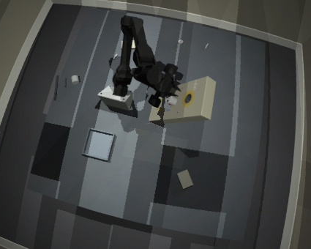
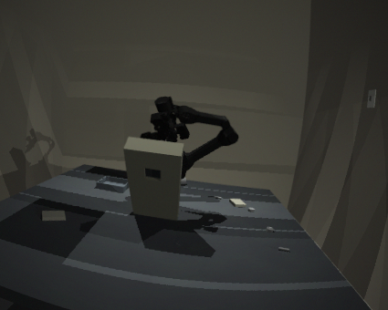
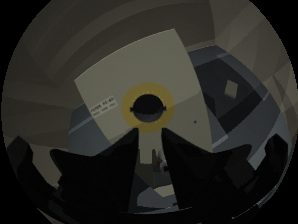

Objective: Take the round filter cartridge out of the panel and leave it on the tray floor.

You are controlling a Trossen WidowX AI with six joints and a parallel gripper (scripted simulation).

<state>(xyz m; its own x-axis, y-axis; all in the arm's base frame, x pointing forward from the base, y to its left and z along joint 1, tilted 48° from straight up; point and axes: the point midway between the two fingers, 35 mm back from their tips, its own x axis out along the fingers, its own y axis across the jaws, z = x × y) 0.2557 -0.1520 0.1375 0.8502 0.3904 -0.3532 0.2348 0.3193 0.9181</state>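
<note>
My gripper tip is 100 mm above the round filter cartridge and 20 mm past it. From my gripper tip the other things lie so: tray 360 mm behind, 280 mm to the right, 270 mm below; beige service panel 120 mm below, 20 mm ahead.
</note>
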